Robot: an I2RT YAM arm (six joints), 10 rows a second.
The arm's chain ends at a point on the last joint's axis. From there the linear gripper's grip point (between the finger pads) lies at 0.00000 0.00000 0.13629 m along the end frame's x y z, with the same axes.
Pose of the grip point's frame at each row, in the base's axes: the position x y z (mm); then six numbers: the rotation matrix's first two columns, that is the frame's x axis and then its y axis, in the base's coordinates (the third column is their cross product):
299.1, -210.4, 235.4, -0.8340, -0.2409, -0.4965, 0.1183, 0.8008, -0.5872
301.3, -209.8, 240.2, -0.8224, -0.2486, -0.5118, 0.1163, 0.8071, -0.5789
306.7, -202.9, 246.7, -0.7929, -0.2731, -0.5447, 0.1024, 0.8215, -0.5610
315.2, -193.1, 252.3, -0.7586, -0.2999, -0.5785, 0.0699, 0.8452, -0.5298
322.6, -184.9, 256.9, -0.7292, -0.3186, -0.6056, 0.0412, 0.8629, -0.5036
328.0, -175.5, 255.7, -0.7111, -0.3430, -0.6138, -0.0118, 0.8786, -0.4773
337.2, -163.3, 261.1, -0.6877, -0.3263, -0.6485, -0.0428, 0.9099, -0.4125
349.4, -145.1, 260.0, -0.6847, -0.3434, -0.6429, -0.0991, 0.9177, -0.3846
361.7, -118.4, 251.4, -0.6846, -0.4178, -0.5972, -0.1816, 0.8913, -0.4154
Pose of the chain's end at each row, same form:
225.6, -135.7, 322.5, -0.8340, -0.2409, -0.4965, 0.1183, 0.8008, -0.5872
225.4, -136.8, 326.7, -0.8224, -0.2486, -0.5118, 0.1163, 0.8071, -0.5789
224.8, -134.7, 331.7, -0.7929, -0.2731, -0.5447, 0.1024, 0.8215, -0.5610
226.9, -132.8, 336.8, -0.7586, -0.2999, -0.5785, 0.0699, 0.8452, -0.5298
229.5, -131.5, 340.9, -0.7292, -0.3186, -0.6056, 0.0412, 0.8629, -0.5036
232.2, -130.2, 341.4, -0.7111, -0.3430, -0.6138, -0.0118, 0.8786, -0.4773
238.4, -128.4, 348.3, -0.6877, -0.3263, -0.6485, -0.0428, 0.9099, -0.4125
251.0, -117.9, 350.3, -0.6847, -0.3434, -0.6429, -0.0991, 0.9177, -0.3846
265.5, -94.4, 344.9, -0.6846, -0.4178, -0.5972, -0.1816, 0.8913, -0.4154

